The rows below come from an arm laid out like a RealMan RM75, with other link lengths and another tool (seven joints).
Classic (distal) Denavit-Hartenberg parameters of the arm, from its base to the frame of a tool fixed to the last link. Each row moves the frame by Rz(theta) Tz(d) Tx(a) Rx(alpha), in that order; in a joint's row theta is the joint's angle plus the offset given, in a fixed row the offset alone. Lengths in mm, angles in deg.
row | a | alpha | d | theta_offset
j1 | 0 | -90 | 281.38 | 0
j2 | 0 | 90 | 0 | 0
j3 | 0 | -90 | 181.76 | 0
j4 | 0 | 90 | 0 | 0
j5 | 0 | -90 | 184.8 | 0
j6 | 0 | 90 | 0 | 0
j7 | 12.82 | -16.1 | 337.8 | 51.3
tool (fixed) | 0 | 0 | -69.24 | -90
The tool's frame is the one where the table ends.
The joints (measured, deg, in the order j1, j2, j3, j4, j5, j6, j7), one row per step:
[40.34 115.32 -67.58 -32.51 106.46 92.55 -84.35]
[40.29 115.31 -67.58 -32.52 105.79 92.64 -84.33]
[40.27 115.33 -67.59 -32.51 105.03 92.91 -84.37]
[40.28 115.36 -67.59 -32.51 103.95 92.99 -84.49]
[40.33 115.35 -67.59 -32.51 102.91 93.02 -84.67]
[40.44 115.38 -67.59 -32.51 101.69 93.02 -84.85]
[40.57 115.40 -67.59 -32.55 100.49 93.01 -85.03]
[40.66 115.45 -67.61 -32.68 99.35 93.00 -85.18]
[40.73 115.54 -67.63 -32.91 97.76 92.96 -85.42]
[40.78 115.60 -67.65 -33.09 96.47 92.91 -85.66]
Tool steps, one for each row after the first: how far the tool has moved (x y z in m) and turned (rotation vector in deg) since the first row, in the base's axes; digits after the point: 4 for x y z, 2 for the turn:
[0.0022 -0.0015 -0.0020 -0.27 -0.60 0.13]
[0.0043 -0.0041 -0.0043 -0.68 -1.20 0.46]
[0.0074 -0.0063 -0.0076 -1.01 -2.17 0.80]
[0.0105 -0.0081 -0.0107 -1.23 -3.14 1.17]
[0.0139 -0.0102 -0.0145 -1.52 -4.27 1.61]
[0.0171 -0.0122 -0.0180 -1.76 -5.38 2.10]
[0.0201 -0.0142 -0.0212 -1.99 -6.44 2.61]
[0.0245 -0.0168 -0.0256 -2.24 -7.90 3.30]
[0.0283 -0.0188 -0.0291 -2.40 -9.10 3.87]

